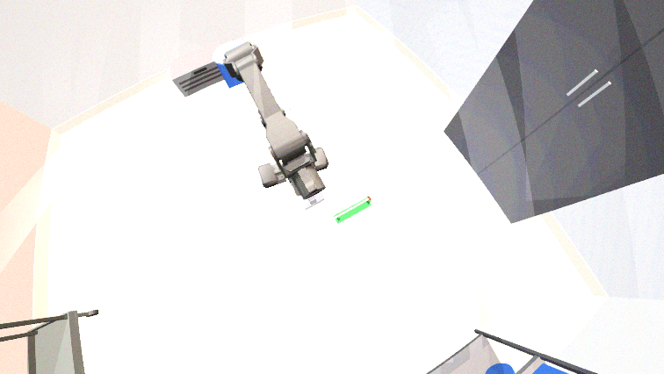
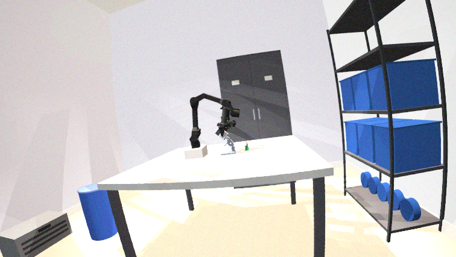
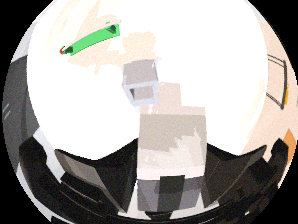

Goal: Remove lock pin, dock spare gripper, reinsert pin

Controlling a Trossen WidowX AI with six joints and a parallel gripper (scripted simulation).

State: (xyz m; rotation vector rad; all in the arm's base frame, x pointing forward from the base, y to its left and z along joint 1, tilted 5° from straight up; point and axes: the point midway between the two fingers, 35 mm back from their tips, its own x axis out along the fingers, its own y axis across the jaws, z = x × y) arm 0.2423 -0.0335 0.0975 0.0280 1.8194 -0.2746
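My gripper tip is 17 cm short of the translucent green bar, 12 cm to the right of it and 12 cm above it. From my gripper tip the other things lie so: spare gripper 1 cm ahead, 1 cm above; mount 4 cm ahead, 2 cm to the left, 9 cm below.
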